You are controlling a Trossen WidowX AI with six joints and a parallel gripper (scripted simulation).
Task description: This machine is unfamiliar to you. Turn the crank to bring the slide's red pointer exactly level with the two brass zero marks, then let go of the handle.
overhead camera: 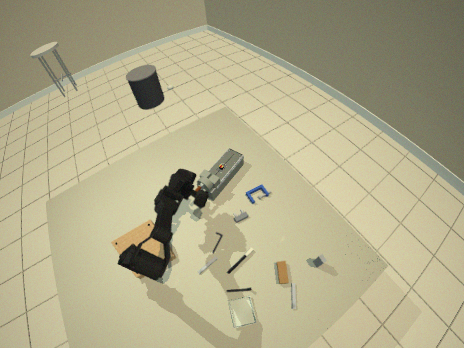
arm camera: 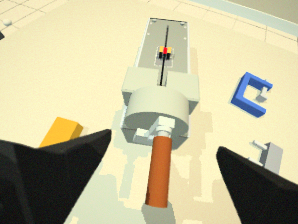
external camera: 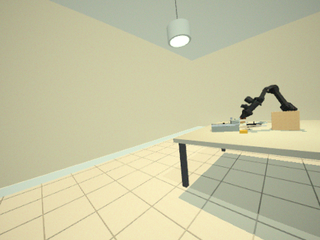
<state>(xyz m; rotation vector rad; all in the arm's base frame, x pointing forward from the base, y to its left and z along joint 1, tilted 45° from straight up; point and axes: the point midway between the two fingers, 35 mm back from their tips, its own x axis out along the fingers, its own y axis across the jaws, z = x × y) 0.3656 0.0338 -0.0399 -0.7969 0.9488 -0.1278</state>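
Now: gripper tip 20 mm past the brown crank handle. The rest, counted from my gripper tip: red pointer: 150 mm ahead, 50 mm to the left, 40 mm below; grey clamp: 70 mm ahead, 180 mm to the right, 110 mm below; orange block: 30 mm behind, 160 mm to the left, 110 mm below.
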